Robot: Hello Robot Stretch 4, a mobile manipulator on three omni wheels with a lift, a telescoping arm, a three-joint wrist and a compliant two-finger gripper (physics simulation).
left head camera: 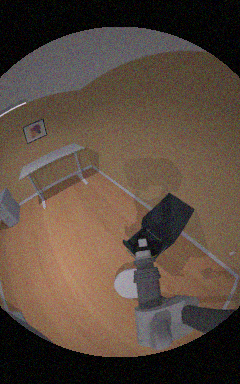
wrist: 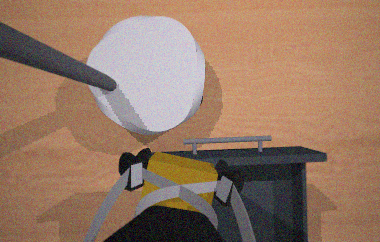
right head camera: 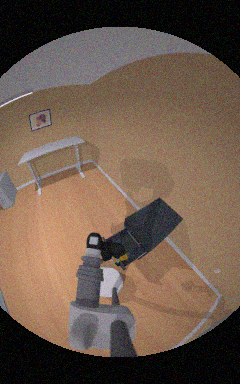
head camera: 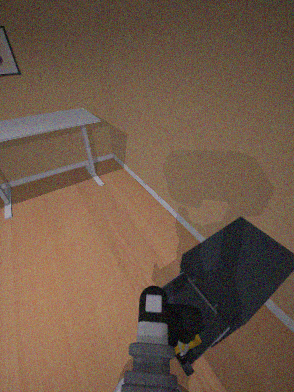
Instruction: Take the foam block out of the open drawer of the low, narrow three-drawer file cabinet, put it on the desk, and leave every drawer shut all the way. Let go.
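Observation:
The yellow foam block (head camera: pixel 189 345) (right head camera: pixel 121 259) (wrist: pixel 182 170) is between the two fingertips of my gripper (head camera: pixel 186 343) (wrist: pixel 182 167), which is shut on it. In the wrist view they are above the left part of the open drawer (wrist: pixel 280 156), near its front panel and bar handle. The arm hides them in the left head camera view. The dark file cabinet (head camera: pixel 242 265) (left head camera: pixel 172 215) (right head camera: pixel 157 217) stands by the wall at the right, with one drawer pulled out. The white desk (head camera: pixel 50 123) (left head camera: pixel 52 159) (right head camera: pixel 52 150) stands at the back left.
My round white base (left head camera: pixel 125 284) (right head camera: pixel 111 282) (wrist: pixel 145 70) is on the floor just in front of the drawer. A grey box-shaped piece of furniture (left head camera: pixel 8 208) (right head camera: pixel 6 191) stands at the far left. A framed picture (left head camera: pixel 35 130) (right head camera: pixel 40 120) hangs above the desk. Walls run behind the desk and cabinet.

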